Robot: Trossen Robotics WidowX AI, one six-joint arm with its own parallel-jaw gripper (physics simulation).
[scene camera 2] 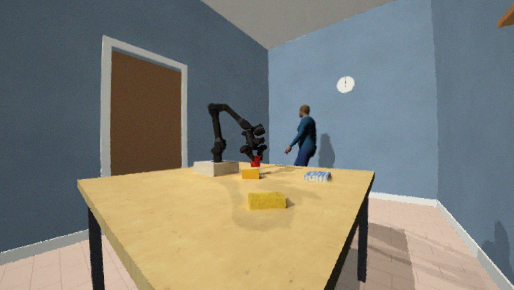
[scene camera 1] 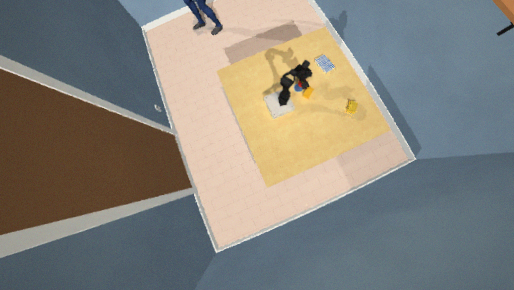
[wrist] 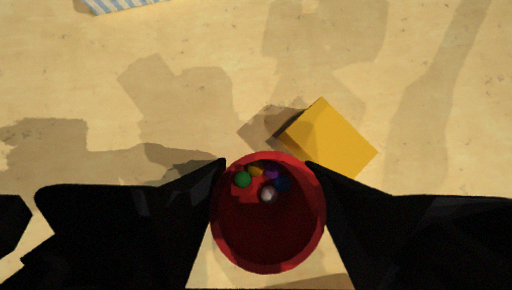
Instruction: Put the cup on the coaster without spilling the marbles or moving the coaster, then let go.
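Pixels of known places: gripper, between the fingertips: (scene camera 2: 258, 161) (scene camera 1: 304, 82) (wrist: 265, 164); arm's base, origin of its link: (scene camera 2: 217, 162) (scene camera 1: 282, 102).
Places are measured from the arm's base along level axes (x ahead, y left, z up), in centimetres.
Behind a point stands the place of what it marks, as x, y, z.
The red cup (scene camera 1: 300, 85) @[21.0, 12.3, -0.1] (scene camera 2: 255, 161) @[25.0, 12.1, 1.2] (wrist: 270, 235) @[19.8, 13.4, 1.4] is held upright between the fingers, a little above the table. My black gripper (scene camera 2: 255, 157) @[25.2, 14.0, 1.3] (wrist: 265, 164) @[25.2, 14.0, 1.3] is shut on the cup, one finger on each side of it. Several marbles (wrist: 243, 179) @[23.7, 15.8, 0.0] in green, orange, purple, blue and white lie inside the cup, gathered toward the upper side in the wrist view. The blue coaster (scene camera 1: 298, 88) @[20.9, 13.3, -7.2] shows partly beside the cup in scene camera 1. It does not show in the wrist view, where the cup and fingers block part of the table.
An orange-yellow block (scene camera 1: 308, 92) @[27.3, 4.8, -3.0] (scene camera 2: 250, 174) @[30.2, 3.8, -5.1] (wrist: 336, 137) @[28.5, 5.4, -3.0] lies close to the cup and coaster. A yellow sponge (scene camera 1: 351, 106) @[63.6, -18.2, -4.6] (scene camera 2: 267, 201) @[67.8, -20.9, -5.4] and a blue-white striped cloth (scene camera 1: 325, 63) @[55.0, 32.4, -5.2] (scene camera 2: 318, 176) @[59.3, 25.0, -5.3] (wrist: 117, 4) @[47.3, 35.8, -6.8] lie farther off. The arm stands on a pale base block (scene camera 1: 273, 107) @[-9.4, -2.8, 0.0] (scene camera 2: 204, 169) @[0.7, -9.7, -4.0].
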